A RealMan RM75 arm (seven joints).
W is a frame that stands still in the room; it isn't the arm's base.
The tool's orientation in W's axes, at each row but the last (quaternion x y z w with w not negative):
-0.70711, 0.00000, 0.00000, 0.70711
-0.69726, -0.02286, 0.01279, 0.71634
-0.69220, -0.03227, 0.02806, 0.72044
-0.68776, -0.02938, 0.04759, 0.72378
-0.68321, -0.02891, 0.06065, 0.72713
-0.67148, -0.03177, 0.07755, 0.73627
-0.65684, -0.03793, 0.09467, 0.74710
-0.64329, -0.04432, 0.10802, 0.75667
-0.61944, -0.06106, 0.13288, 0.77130
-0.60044, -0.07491, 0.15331, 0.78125
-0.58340, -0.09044, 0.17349, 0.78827
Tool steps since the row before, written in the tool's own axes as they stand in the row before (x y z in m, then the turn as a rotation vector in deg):
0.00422, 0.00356, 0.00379, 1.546, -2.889, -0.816
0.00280, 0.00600, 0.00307, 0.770, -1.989, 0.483
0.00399, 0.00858, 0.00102, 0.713, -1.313, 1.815
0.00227, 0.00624, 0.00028, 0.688, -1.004, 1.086
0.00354, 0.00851, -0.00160, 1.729, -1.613, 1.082
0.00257, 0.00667, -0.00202, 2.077, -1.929, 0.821
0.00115, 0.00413, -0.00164, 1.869, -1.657, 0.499
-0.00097, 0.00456, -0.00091, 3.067, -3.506, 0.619
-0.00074, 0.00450, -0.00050, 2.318, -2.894, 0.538
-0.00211, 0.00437, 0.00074, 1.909, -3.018, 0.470
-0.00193, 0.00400, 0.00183, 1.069, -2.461, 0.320
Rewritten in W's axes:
0.00422, 0.00379, -0.00356, 1.546, -0.816, 2.889
0.00272, 0.00337, -0.00587, 0.718, 0.467, 2.012
0.00392, 0.00170, -0.00850, 0.550, 1.815, 1.389
0.00205, 0.00083, -0.00627, 0.595, 1.104, 1.043
0.00329, -0.00063, -0.00873, 1.657, 1.197, 1.608
0.00236, -0.00101, -0.00697, 2.062, 0.967, 1.877
0.00104, -0.00089, -0.00438, 1.892, 0.646, 1.579
-0.00124, -0.00041, -0.00457, 3.229, 0.750, 3.330
-0.00116, 0.00021, -0.00443, 2.454, 0.585, 2.770
-0.00286, 0.00100, -0.00386, 2.108, 0.359, 2.899
-0.00309, 0.00193, -0.00313, 1.290, 0.052, 2.374

